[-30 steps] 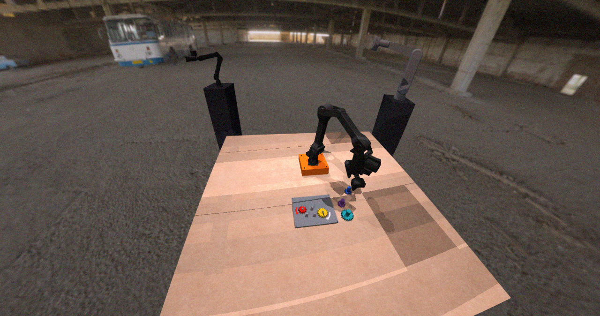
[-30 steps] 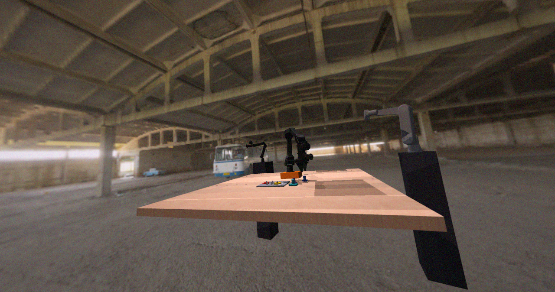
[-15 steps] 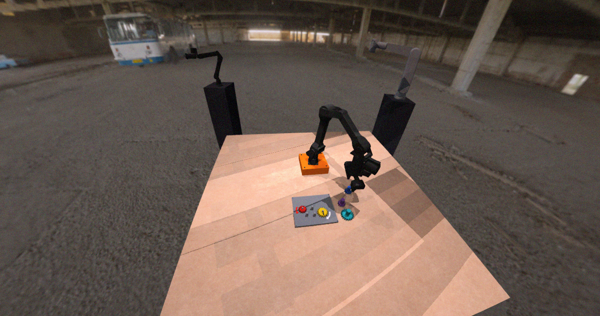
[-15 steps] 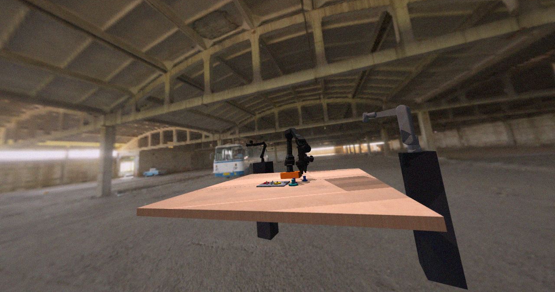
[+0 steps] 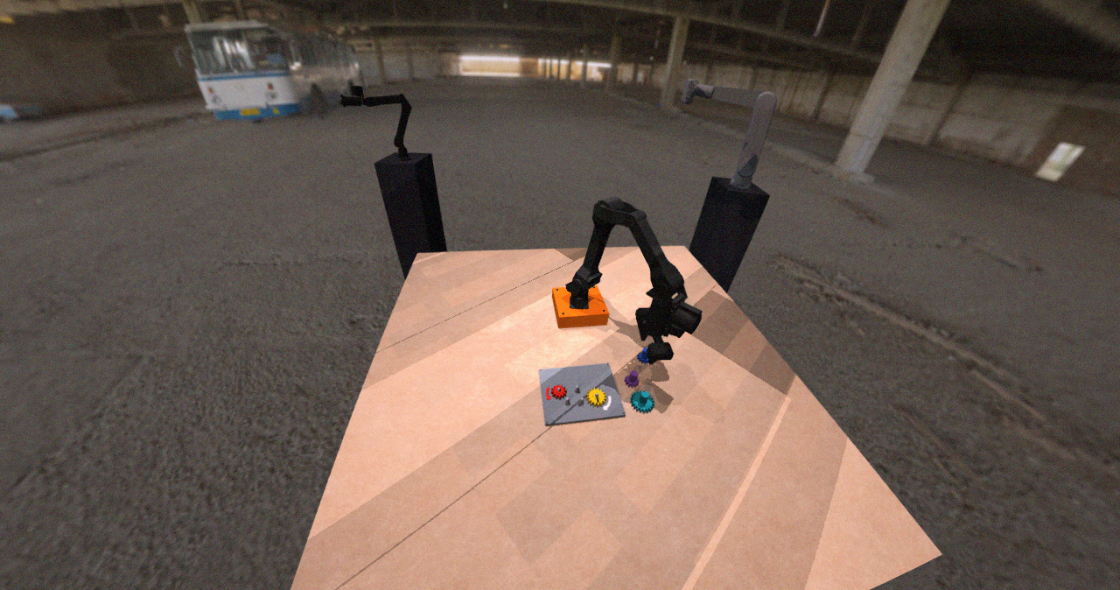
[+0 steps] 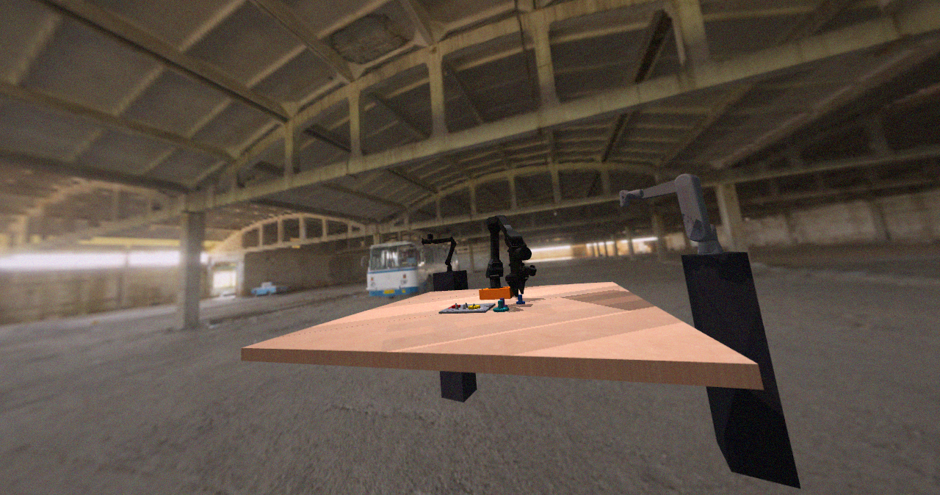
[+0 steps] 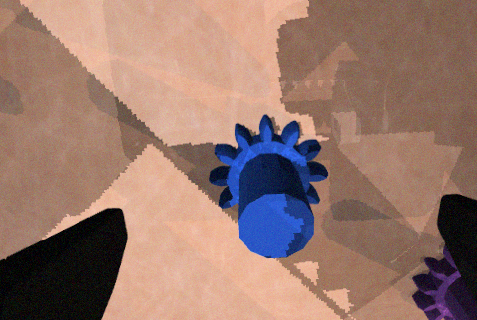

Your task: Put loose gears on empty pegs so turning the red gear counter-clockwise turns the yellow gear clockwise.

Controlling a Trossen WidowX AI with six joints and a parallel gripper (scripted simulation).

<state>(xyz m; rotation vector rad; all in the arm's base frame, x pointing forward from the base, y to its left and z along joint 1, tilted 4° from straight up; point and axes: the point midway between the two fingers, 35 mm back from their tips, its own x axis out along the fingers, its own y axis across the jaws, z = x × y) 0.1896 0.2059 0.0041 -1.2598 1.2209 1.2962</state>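
Now: gripper tip 20 mm above the blue gear. The rest, counted from my gripper tip: purple gear 90 mm ahead, 50 mm to the right, 20 mm below; then white arrow 160 mm ahead, 130 mm to the right, 30 mm below; then teal gear 150 mm ahead, 30 mm to the right, 20 mm below.
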